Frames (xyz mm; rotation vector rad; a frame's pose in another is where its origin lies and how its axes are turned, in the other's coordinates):
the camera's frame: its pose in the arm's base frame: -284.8 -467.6 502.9 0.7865 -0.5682 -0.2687
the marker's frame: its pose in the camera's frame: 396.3 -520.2 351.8 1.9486 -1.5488 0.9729
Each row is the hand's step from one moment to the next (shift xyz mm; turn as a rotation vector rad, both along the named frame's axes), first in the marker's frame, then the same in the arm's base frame.
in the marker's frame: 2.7 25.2 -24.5 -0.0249 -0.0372 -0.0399
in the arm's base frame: -33.5 10.0 4.8 0.0150 0.0217 0.0538
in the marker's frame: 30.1 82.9 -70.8 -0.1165 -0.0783 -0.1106
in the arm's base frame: -112.3 11.0 8.2 0.0400 0.1114 0.1339
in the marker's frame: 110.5 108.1 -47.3 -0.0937 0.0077 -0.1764
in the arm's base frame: -147.2 -62.2 -24.6 -0.0692 0.1289 0.1362
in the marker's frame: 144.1 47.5 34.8 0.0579 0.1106 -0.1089
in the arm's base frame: -68.3 -128.9 -54.3 -0.1641 0.0013 0.0228
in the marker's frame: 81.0 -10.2 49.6 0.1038 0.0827 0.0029
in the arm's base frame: 5.9 -89.5 -32.8 -0.0980 -0.0743 -0.0500
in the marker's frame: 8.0 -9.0 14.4 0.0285 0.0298 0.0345
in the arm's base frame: 11.8 -13.2 -6.1 -0.0137 -0.0259 -0.0451
